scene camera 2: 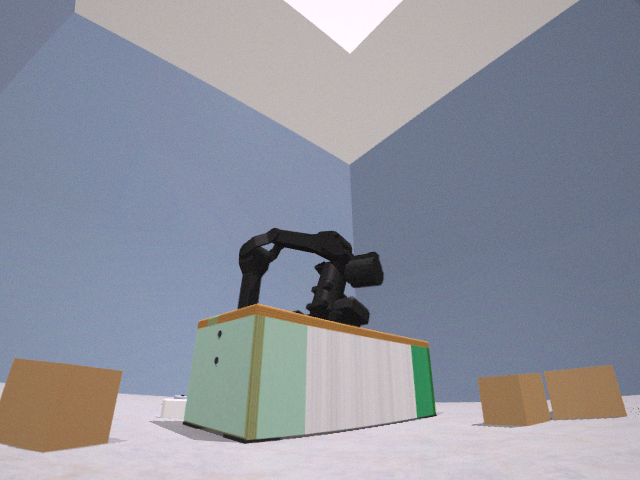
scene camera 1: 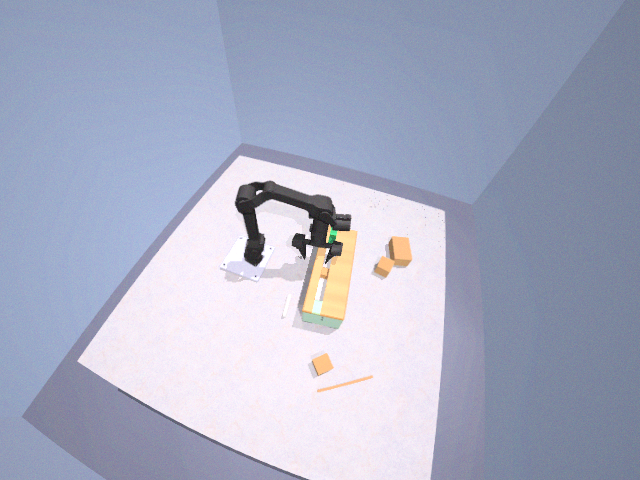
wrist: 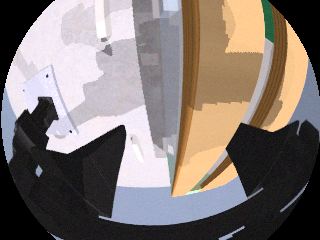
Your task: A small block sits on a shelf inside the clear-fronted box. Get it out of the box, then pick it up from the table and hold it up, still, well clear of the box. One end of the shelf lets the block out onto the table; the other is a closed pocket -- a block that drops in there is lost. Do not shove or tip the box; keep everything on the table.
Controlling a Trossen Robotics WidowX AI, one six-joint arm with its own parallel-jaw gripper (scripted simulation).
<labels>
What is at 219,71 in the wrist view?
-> A long box.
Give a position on a long box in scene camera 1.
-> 325,303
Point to a long box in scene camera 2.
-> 260,373
</labels>
